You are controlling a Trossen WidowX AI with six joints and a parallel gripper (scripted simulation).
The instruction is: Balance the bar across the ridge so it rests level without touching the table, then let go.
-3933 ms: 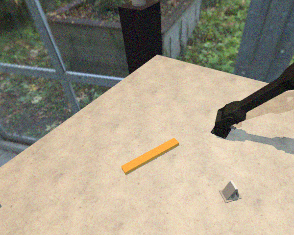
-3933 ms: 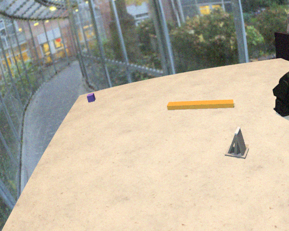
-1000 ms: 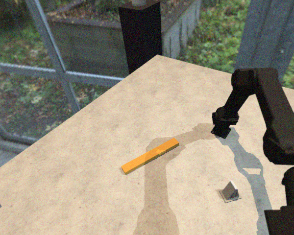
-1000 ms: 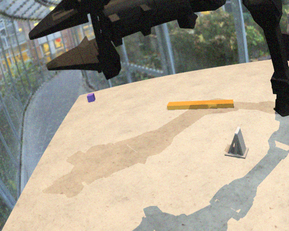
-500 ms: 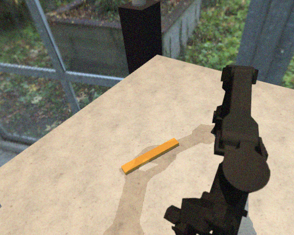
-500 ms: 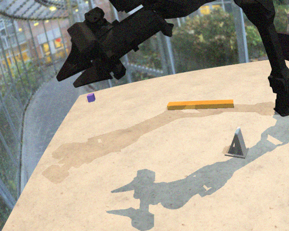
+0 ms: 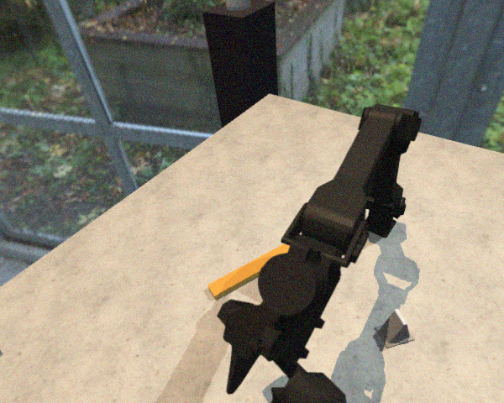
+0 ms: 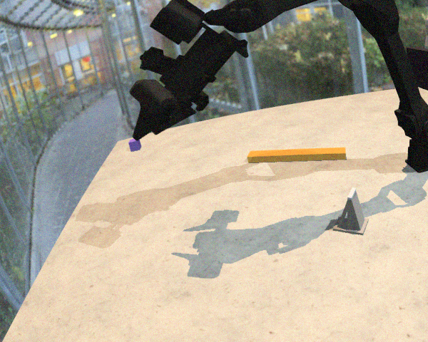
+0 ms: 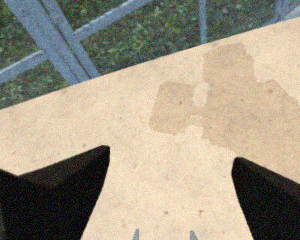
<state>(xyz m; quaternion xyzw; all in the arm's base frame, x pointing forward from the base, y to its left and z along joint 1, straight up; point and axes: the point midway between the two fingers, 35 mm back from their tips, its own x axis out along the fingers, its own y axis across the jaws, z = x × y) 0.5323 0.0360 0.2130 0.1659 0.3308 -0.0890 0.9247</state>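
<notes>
Right now the orange bar is 29 cm behind my gripper tip, 20 cm to the right of it and 18 cm below it. Round my gripper tip: purple cube (18 cm ahead, 53 cm to the right, 17 cm below).
</notes>
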